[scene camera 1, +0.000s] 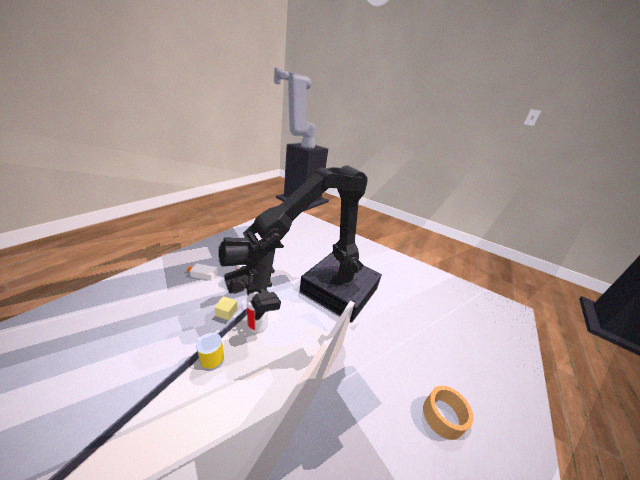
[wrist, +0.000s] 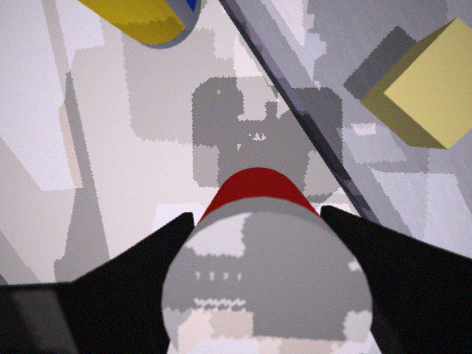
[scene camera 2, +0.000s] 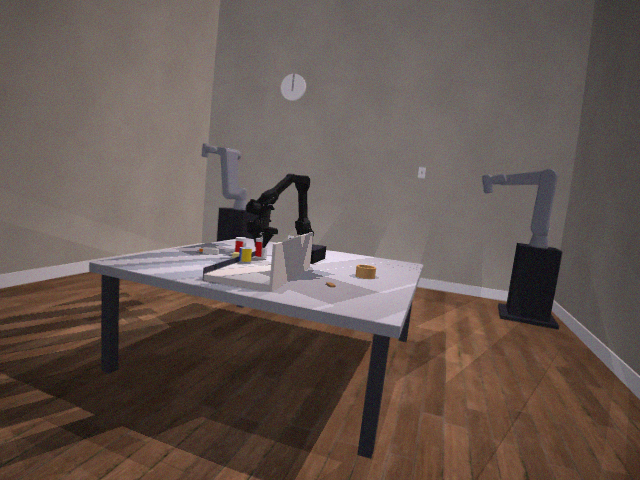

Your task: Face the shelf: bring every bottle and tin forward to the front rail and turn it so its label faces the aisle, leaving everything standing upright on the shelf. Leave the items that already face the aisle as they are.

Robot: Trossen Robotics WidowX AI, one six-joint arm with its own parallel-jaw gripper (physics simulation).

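Frame: origin at the arm's base, x right, y ahead, z up, level; millimetres.
Seen in the pictures: gripper, between the fingertips: [scene camera 1: 253, 312] [wrist: 256, 217] [scene camera 2: 259, 247]; arm's base, origin of its link: [scene camera 1: 345, 277].
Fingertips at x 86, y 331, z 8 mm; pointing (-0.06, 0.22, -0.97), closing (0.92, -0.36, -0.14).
Note:
Offsets run from my fingertips to a thing's top centre. "*": to the spot under its first point.
A white bottle with a red band {dy -11, dx -3, dz +48 mm} [scene camera 1: 251, 316] [scene camera 2: 258, 248] [wrist: 258, 184] stands upright on the shelf [scene camera 1: 170, 426] near the dark front rail [scene camera 1: 144, 400] [scene camera 2: 222, 266] [wrist: 302, 112]. My gripper [scene camera 1: 253, 302] [scene camera 2: 261, 241] [wrist: 256, 217] is shut on it from above, one finger on each side; its red side points toward the top of the wrist view. A yellow tin {dy +137, dx -11, dz +13 mm} [scene camera 1: 210, 355] [scene camera 2: 247, 255] [wrist: 145, 30] stands upright close to the rail, with a blue patch on its rail side. Another red-and-white bottle {* dy -81, dx +180, dz -17 mm} [scene camera 2: 239, 244] stands farther back, mostly hidden by the gripper in scene camera 1.
A pale yellow block {dy +16, dx +117, dz -44 mm} [scene camera 1: 225, 308] [wrist: 430, 85] lies across the rail from the bottle. A white item with an orange tip {dy -20, dx +333, dz -54 mm} [scene camera 1: 202, 271] [scene camera 2: 210, 251] lies beyond it. The shelf's upright panel {* dy +361, dx -311, dz +8 mm} [scene camera 2: 277, 266] rises behind the bottles. An orange ring {dy -162, dx -508, dz -32 mm} [scene camera 1: 435, 422] and a small brown piece {dy +136, dx -448, dz -74 mm} [scene camera 2: 330, 284] lie behind the panel.

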